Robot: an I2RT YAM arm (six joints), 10 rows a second.
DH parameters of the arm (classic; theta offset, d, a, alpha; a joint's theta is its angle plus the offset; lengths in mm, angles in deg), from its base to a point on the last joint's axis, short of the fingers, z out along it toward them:
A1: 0 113.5 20 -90
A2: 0 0 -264 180
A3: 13.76 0 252.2 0
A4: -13.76 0 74 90
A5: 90 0 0 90
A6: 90 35.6 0 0
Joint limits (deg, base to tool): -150..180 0..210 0..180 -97..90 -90..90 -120..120
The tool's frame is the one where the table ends.
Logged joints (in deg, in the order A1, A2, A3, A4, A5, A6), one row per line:
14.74, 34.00, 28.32, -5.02, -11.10, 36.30
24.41, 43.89, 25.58, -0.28, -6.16, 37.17
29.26, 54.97, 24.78, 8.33, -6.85, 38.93
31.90, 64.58, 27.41, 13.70, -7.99, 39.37
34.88, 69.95, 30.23, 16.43, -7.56, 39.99
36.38, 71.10, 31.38, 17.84, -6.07, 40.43
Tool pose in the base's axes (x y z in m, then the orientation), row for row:
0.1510, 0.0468, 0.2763, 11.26, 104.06, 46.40
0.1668, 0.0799, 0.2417, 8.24, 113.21, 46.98
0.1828, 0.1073, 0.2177, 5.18, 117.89, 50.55
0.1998, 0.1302, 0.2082, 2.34, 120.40, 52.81
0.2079, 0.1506, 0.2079, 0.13, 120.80, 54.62
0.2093, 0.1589, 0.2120, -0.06, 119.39, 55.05
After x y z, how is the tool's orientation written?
As a rotation vector, in degrees.
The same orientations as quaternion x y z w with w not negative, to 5 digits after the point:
0.08271, 0.76437, 0.34083, 0.54104
0.05890, 0.80929, 0.33584, 0.47833
0.03632, 0.82670, 0.35448, 0.43543
0.01622, 0.83482, 0.36617, 0.41077
0.00090, 0.83426, 0.37721, 0.40215
-0.00042, 0.82789, 0.38173, 0.41095

